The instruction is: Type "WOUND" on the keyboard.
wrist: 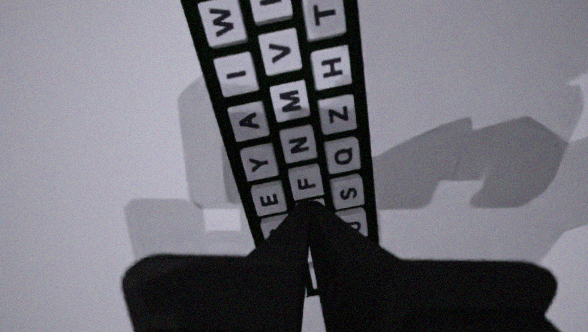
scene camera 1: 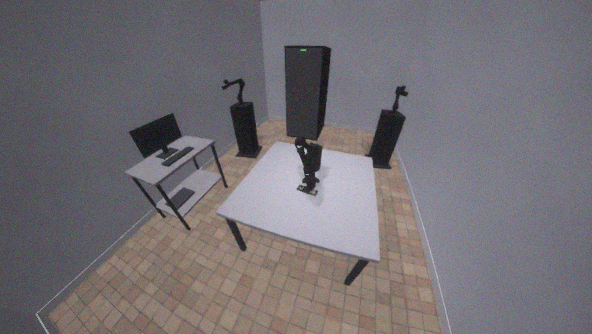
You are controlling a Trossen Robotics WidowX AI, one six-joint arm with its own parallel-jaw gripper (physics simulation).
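Places are measured from the arm's base along level axes (x ahead, y left, z up), in centimetres.
Where they show: gripper, between the fingertips: (wrist: 308,209) (scene camera 1: 310,191); arm's base, origin of its link: (scene camera 1: 316,150).
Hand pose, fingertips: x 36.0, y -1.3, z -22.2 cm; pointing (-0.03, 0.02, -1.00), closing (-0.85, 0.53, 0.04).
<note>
Things, the pixels of their top centre, and the offset from my fingertips. Level surfaces: height alone.
- keyboard, centre of its top: (wrist: 297,135) dx -1.4, dy -3.5, dz +0.5 cm
- white table, height of its surface: dz -1.1 cm
- W key, centre of its top: (wrist: 222,21) dx -1.1, dy -8.4, dz +0.5 cm
- N key, centre of its top: (wrist: 298,145) dx -1.2, dy -3.1, dz +0.5 cm
- partly covered key, centre of its top: (wrist: 353,227) dx -1.5, dy +1.7, dz +0.5 cm
- F key, centre of its top: (wrist: 306,184) dx -0.6, dy -1.4, dz +0.5 cm
The keyboard (scene camera 1: 306,190) (wrist: 367,150) is a black slab with light square letter keys, lying on the white table (scene camera 1: 300,215). In the wrist view the W key (wrist: 220,23) is at the top left and the N key (wrist: 298,145) is in the middle column. A partly covered key (wrist: 357,226) at the lower right appears to be the U. The O and D keys cannot be made out. My gripper (scene camera 1: 309,186) (wrist: 308,209) is shut with nothing between its fingers. Its tips are over the middle column, right below the F key (wrist: 306,183), and cover the key there. Whether they touch it cannot be told.
A side desk (scene camera 1: 145,170) with a monitor (scene camera 1: 156,134) and another dark keyboard (scene camera 1: 178,156) stands at the left. A tall black cabinet (scene camera 1: 305,90) stands behind the table. Two black pedestals (scene camera 1: 244,129) (scene camera 1: 387,137) carry other arms. My arm's shadows fall beside the keyboard.
</note>
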